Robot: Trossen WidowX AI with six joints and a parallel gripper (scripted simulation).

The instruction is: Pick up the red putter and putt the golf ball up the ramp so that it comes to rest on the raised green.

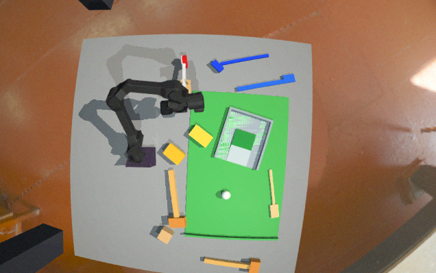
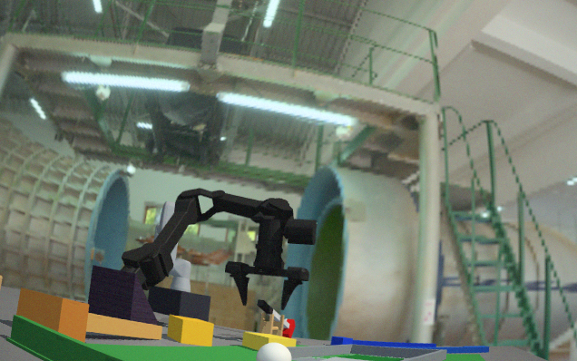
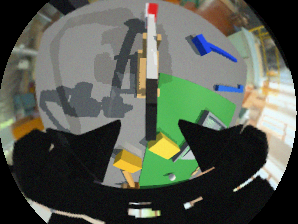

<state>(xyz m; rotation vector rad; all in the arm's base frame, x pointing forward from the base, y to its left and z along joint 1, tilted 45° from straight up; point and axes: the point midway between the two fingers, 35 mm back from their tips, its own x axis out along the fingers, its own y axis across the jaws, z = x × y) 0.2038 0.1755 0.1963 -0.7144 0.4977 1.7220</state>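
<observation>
Now: gripper tip 9 cm to the right of the wooden stand, 5 cm above it and 2 cm past it. Round my gripper tip: white golf ball (38 cm to the right, 25 cm ahead, 6 cm below); red putter (13 cm to the left, 3 cm below, 3 cm behind); green mat (28 cm ahead, 25 cm to the right, 9 cm below).
</observation>
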